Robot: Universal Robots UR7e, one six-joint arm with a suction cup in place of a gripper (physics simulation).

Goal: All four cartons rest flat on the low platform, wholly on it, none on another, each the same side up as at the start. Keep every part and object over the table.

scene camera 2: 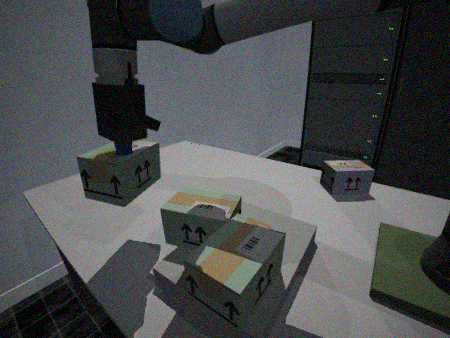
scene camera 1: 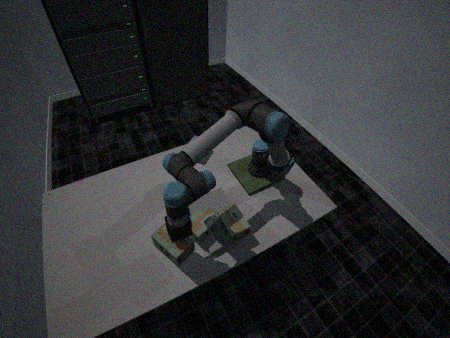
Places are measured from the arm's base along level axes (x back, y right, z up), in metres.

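Pixels of known places: end effector, tool point: (scene camera 2: 125, 158); arm's base, origin of the base link: (scene camera 1: 259, 169).
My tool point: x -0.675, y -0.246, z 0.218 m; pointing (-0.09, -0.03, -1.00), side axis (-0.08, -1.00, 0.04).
Observation:
Ahead of a thing's pixels: the offset from my tool point to its middle. "pt": to the spot under its first point. Level surfaces: height alone.
My suction gripper (scene camera 1: 179, 234) (scene camera 2: 123, 148) has its blue cup on the top of a green-and-orange carton @[dx -0.031, dy +0.011, dz -0.033 m] (scene camera 1: 171, 248) (scene camera 2: 106, 179). This carton is upright and seems raised above the table, with its shadow apart from it. A second green-and-orange carton @[dx +0.144, dy +0.071, dz -0.146 m] (scene camera 1: 202, 226) (scene camera 2: 176, 224) stands upright on the low platform @[pt dx +0.345, dy +0.175, dz -0.193 m] (scene camera 2: 301, 239). A third such carton @[dx +0.277, dy -0.006, dz -0.146 m] (scene camera 1: 232, 218) (scene camera 2: 220, 267) stands upright close beside it, nearest scene camera 2; whether its base is wholly on the platform is hidden. A smaller purple-grey carton @[dx +0.408, dy +0.607, dz -0.194 m] (scene camera 2: 350, 181) stands upright on the table, off the platform, at the back right in the scene camera 2 view.
The robot's base stands on a green board (scene camera 1: 246, 181) (scene camera 2: 400, 260). The table @[dz -0.241 m] (scene camera 1: 100, 250) (scene camera 2: 200, 160) has a near edge beside the cartons. Dark server racks (scene camera 1: 107, 55) (scene camera 2: 345, 110) stand behind it. The forearm spans above the table, and shadows fall around the platform.

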